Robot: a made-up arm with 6 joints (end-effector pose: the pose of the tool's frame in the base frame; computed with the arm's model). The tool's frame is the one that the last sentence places.
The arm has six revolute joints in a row. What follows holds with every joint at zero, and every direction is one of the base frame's.
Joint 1 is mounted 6.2 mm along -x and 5.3 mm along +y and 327.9 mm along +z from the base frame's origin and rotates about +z.
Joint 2 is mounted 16.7 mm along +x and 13.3 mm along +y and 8.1 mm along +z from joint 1 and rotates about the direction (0, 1, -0.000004).
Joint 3 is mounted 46.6 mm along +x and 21.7 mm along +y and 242.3 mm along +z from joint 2 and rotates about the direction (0, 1, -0.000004).
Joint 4 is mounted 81.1 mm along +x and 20.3 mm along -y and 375.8 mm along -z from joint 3 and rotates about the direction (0, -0.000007, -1).
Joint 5 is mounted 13.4 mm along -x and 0.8 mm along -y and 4.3 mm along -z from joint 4 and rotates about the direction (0, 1, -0.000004).
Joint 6 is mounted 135.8 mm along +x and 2.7 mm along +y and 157.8 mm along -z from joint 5 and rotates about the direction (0, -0.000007, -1).
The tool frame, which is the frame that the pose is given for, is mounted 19.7 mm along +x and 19 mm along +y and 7.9 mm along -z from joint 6; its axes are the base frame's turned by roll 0.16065, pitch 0.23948 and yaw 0.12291 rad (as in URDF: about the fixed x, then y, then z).
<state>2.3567 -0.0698 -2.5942 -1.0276 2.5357 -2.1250</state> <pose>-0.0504 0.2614 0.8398 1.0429 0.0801 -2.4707</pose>
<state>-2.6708 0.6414 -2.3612 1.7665 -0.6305 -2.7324</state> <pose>-0.6437 -0.1466 0.6083 -1.2940 0.9901 -1.9523</pose>
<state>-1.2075 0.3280 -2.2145 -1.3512 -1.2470 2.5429</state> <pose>0.3091 -0.2896 0.7849 0.8012 -1.5674 -0.1284</pose>
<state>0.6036 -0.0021 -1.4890 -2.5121 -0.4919 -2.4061</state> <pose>0.3706 0.3966 0.4915 1.1896 -0.2850 -0.2244</pose>
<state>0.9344 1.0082 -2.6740 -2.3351 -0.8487 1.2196</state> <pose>0.2188 0.6098 0.3993 0.1206 -1.1246 2.3915</pose>
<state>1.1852 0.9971 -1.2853 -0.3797 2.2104 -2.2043</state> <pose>0.1365 0.2037 0.0416 -0.5300 -2.1359 -1.3738</pose>
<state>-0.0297 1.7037 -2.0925 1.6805 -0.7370 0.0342</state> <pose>0.4612 -0.2085 -0.0810 -0.0298 -0.7638 -1.6168</pose>
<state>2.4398 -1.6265 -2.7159 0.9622 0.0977 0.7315</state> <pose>0.6710 -0.4459 0.4233 -1.7218 -0.6046 0.2910</pose>
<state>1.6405 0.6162 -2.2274 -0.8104 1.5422 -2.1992</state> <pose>0.0537 0.7010 0.4818 1.3274 -0.3157 -2.0469</pose>
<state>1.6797 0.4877 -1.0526 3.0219 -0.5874 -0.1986</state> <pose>-0.0054 0.3105 0.0978 0.2945 0.0667 -1.0419</pose>
